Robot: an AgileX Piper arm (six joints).
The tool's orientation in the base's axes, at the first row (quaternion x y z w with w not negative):
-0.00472 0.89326 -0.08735 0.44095
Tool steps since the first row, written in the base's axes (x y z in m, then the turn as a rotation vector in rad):
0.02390 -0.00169 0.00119 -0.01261 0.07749 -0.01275
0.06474 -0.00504 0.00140 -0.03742 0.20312 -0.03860
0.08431 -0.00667 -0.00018 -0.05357 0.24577 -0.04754
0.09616 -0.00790 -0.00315 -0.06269 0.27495 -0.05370
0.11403 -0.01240 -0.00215 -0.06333 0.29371 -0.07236
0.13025 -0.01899 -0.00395 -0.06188 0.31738 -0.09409
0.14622 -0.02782 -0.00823 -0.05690 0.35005 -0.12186
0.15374 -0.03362 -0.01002 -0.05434 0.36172 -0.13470
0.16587 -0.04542 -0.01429 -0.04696 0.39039 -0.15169
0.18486 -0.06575 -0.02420 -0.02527 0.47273 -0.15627
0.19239 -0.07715 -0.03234 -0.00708 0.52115 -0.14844
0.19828 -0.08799 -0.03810 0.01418 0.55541 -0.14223
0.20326 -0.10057 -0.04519 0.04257 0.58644 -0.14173
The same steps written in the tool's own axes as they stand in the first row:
-0.01540 -0.00022 0.01839 0.01112 0.07748 -0.01412
-0.04023 -0.00075 0.05098 0.03588 0.20363 -0.03736
-0.05081 -0.00076 0.06761 0.04914 0.24595 -0.05125
-0.05561 -0.00068 0.07891 0.05707 0.27504 -0.05920
-0.06693 -0.00404 0.09309 0.07054 0.29646 -0.05144
-0.07486 -0.00913 0.10795 0.08473 0.32335 -0.04094
-0.08050 -0.01604 0.12444 0.10075 0.36031 -0.02543
-0.08319 -0.02095 0.13231 0.10829 0.37404 -0.01753
-0.08623 -0.03106 0.14622 0.11470 0.40550 -0.00594
-0.08830 -0.04818 0.17019 0.09801 0.48880 0.00139
-0.08552 -0.05759 0.18271 0.07660 0.53647 0.00371
-0.08366 -0.06694 0.19243 0.05579 0.57067 0.01157
-0.08005 -0.07785 0.20249 0.03540 0.60309 0.02895

